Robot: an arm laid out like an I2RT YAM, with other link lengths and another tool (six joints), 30 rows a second.
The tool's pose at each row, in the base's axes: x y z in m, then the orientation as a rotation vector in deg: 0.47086 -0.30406 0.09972 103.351 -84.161 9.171; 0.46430 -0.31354 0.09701 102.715 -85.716 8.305; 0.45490 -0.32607 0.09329 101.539 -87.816 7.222; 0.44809 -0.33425 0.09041 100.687 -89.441 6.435; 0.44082 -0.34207 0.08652 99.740 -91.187 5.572; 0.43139 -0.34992 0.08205 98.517 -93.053 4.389; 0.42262 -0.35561 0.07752 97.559 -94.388 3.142; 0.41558 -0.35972 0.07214 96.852 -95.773 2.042; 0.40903 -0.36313 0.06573 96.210 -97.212 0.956; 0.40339 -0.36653 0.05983 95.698 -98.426 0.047; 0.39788 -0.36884 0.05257 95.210 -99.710 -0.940; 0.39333 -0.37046 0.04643 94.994 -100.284 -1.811; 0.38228 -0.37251 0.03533 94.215 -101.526 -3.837; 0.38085 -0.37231 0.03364 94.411 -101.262 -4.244; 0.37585 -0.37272 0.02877 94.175 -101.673 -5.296; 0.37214 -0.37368 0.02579 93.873 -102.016 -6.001
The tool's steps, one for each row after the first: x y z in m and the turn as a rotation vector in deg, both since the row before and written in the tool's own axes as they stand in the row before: 0.00375 0.00459 0.01025 -0.434 -1.127 0.912; 0.00502 0.00645 0.01387 -0.744 -1.369 1.393; 0.00317 0.00439 0.00961 -0.489 -1.068 1.066; 0.00249 0.00418 0.01027 -0.537 -1.157 1.152; 0.00202 0.00566 0.01160 -0.826 -1.307 1.250; 0.00070 0.00503 0.01020 -0.834 -1.122 0.814; -0.00050 0.00314 0.00924 -0.560 -1.184 0.759; -0.00131 0.00223 0.00943 -0.476 -1.244 0.756; -0.00071 0.00162 0.00866 -0.366 -1.063 0.622; -0.00213 0.00099 0.00911 -0.355 -1.163 0.621; -0.00192 0.00077 0.00753 -0.375 -0.740 0.156; -0.00428 0.00389 0.01470 -1.060 -1.575 0.462; -0.00103 0.00044 0.00192 -0.191 -0.099 -0.344; -0.00213 0.00179 0.00641 -0.524 -0.730 0.035; -0.00065 0.00148 0.00458 -0.409 -0.489 0.134
